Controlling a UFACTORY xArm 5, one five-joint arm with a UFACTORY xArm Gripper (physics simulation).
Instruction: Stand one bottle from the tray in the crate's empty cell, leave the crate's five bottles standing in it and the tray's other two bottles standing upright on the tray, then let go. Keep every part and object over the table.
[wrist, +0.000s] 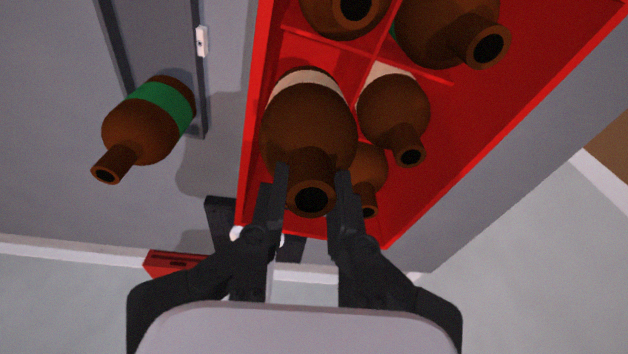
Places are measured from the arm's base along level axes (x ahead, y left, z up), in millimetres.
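Pixels of known places: gripper, between the fingertips: (309, 182).
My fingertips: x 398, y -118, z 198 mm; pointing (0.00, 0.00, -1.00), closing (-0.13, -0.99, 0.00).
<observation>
For each thing: its top centre in the pictures, then the offset to it from my fingertips. "*": a spot on its surface instead.
- brown bottle, centre of its top: (304, 219) 2 mm left, 6 mm back, 22 mm up
- red crate, a spot on its surface: (255, 100) * 37 mm left, 27 mm ahead, 47 mm down
- held bottle, centre of its top: (410, 157) 87 mm right, 27 mm back, 59 mm down
- green-banded bottle, centre of its top: (104, 176) 203 mm left, 66 mm back, 62 mm down
- grey tray, a spot on its surface: (155, 35) * 191 mm left, 19 mm ahead, 217 mm down
- small white block, a spot on its surface: (201, 41) * 132 mm left, 16 mm ahead, 207 mm down
My gripper (309, 182) is shut on the neck of a brown bottle (309, 122) with a cream band. The bottle hangs mouth toward the camera, over the left column of the red crate (255, 100). How far its base is above the crate floor is unclear, and it hides part of the cells beneath. Crate bottles show at the upper middle (320, 20), the upper right (430, 35), right of the held bottle (395, 107) and partly behind it (375, 165). A green-banded bottle (142, 127) appears upright at the near end of the grey tray (155, 35), left of the crate.
A small white block (201, 41) is on the tray's right rim. A black part (219, 212) with a white piece lies at the crate's near left corner, partly behind the fingers. A red object (170, 261) is beyond the table's pale near edge (75, 251). The crate's far end is out of view.
</observation>
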